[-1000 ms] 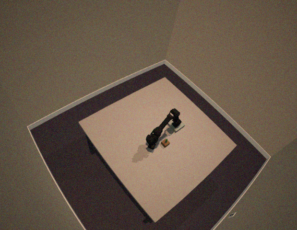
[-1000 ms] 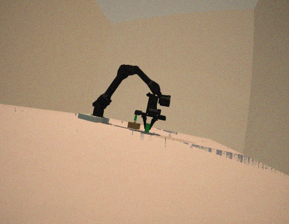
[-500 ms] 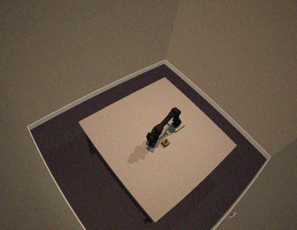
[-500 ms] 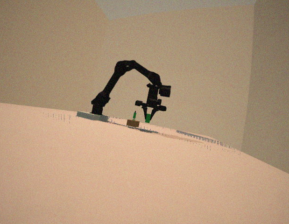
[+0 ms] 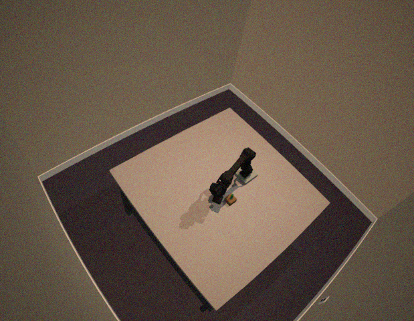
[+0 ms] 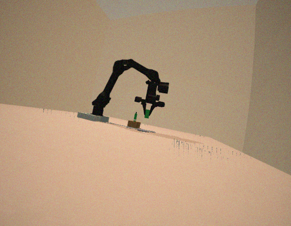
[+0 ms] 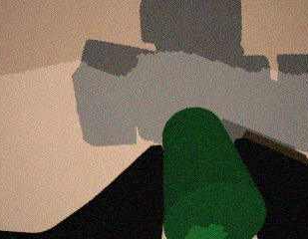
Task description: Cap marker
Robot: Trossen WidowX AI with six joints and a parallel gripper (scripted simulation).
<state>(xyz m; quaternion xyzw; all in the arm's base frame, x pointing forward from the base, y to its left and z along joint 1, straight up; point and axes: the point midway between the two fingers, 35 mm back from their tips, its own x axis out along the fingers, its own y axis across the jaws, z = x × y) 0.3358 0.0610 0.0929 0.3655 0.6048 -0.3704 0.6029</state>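
Right now the brown holder block is 90 mm behind my gripper tip, 40 mm to the left of it and 70 mm below it. The rest, counted from my gripper tip: green cap: 10 mm above.
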